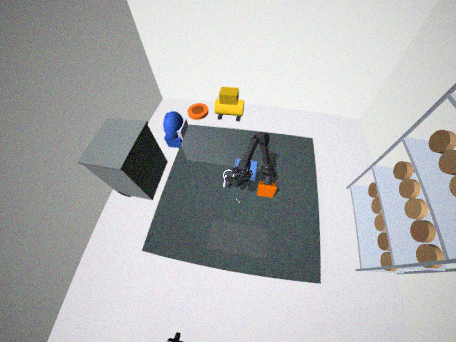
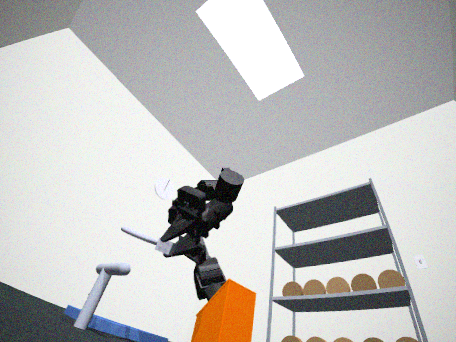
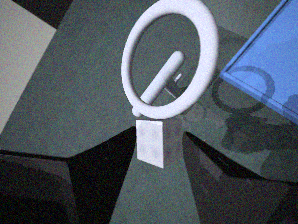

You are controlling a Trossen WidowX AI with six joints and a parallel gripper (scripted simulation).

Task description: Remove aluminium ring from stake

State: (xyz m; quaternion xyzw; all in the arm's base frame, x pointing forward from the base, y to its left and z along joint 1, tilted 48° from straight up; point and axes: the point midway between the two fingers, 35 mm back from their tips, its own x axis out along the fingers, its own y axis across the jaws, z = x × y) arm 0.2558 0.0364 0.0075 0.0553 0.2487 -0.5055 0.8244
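The aluminium ring lies 4 cm to the right of my gripper tip, 2 cm ahead of it and 1 cm above it. The rest, counted from my gripper tip: blue tray: 20 cm to the right, 16 cm below, 10 cm behind.
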